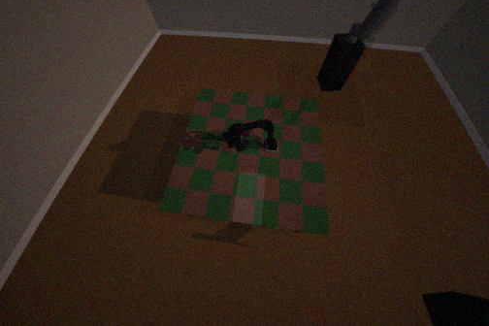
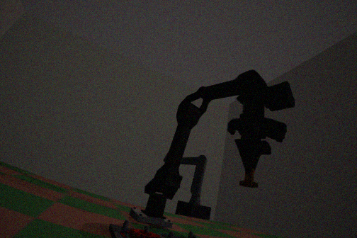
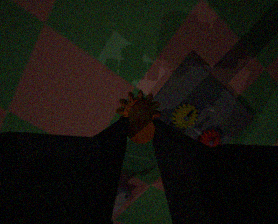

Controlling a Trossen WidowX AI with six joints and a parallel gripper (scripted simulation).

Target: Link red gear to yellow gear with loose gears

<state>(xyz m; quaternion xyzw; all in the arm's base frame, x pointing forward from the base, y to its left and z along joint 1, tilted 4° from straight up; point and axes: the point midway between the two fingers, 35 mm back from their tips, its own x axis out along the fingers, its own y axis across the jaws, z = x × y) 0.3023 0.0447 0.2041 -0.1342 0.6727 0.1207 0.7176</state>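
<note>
Now: gripper tip 1 cm past the yellow gear, 12 cm to the left of it and 15 cm above it. From my gripper tip the other things lie so: orange gear (1 cm below); red gear (4 cm behind, 20 cm to the right, 15 cm below).
</note>
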